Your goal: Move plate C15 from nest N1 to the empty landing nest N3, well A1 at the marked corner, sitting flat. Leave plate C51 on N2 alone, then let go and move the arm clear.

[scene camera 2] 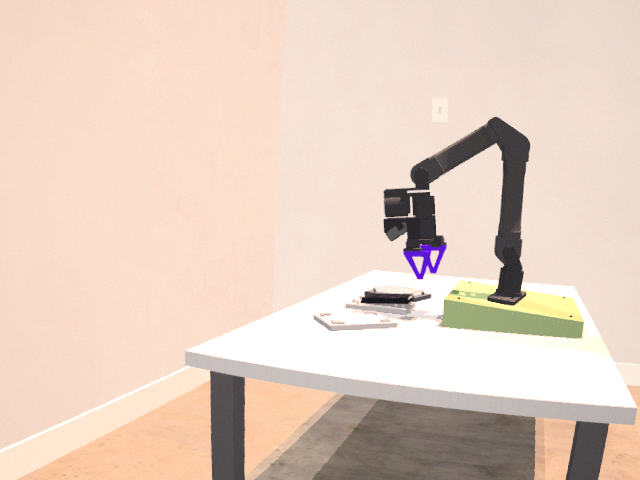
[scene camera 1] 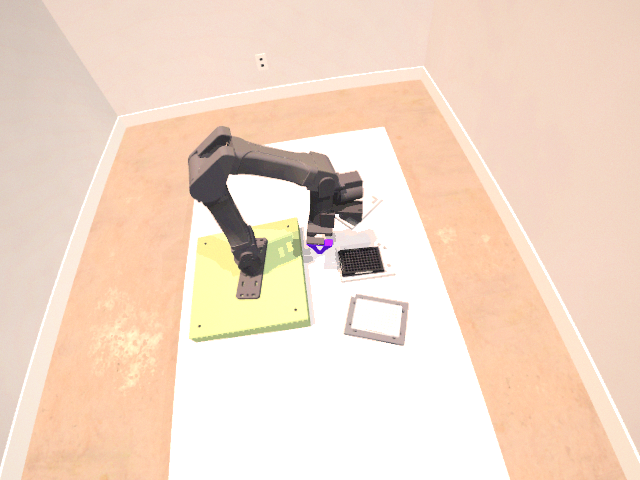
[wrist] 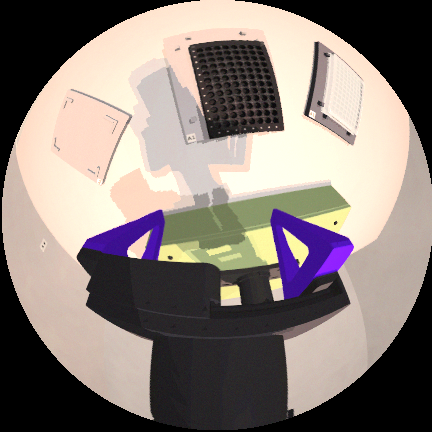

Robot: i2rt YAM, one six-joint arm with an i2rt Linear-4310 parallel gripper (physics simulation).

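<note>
A black well plate [scene camera 1: 360, 260] [scene camera 2: 386, 298] [wrist: 237, 90] lies on the pale middle nest [scene camera 1: 388, 268] [scene camera 2: 379, 308] [wrist: 189, 102]. It looks off-centre, towards the arm's base side and the grey nest, with bare nest and pegs showing beside it. I cannot tell whether it is quite flat. A white plate [scene camera 1: 377, 316] [scene camera 2: 395, 290] [wrist: 346, 92] sits in the grey nest [scene camera 1: 350, 320] [scene camera 2: 424, 296] [wrist: 317, 90]. A pale nest [scene camera 1: 373, 206] [scene camera 2: 356, 323] [wrist: 90, 135] with corner marks is empty. My gripper [scene camera 1: 319, 251] [scene camera 2: 427, 274] [wrist: 217, 214] is open and empty, raised on the base side of the black plate. Plate and nest numbers are unreadable.
The yellow-green base block [scene camera 1: 217, 310] [scene camera 2: 491, 321] [wrist: 215, 227] carries the arm and stands beside the nests on the white table [scene camera 1: 310, 413] [scene camera 2: 361, 356]. The arm partly hides the empty nest in the first scene view. Walls stand beyond the table.
</note>
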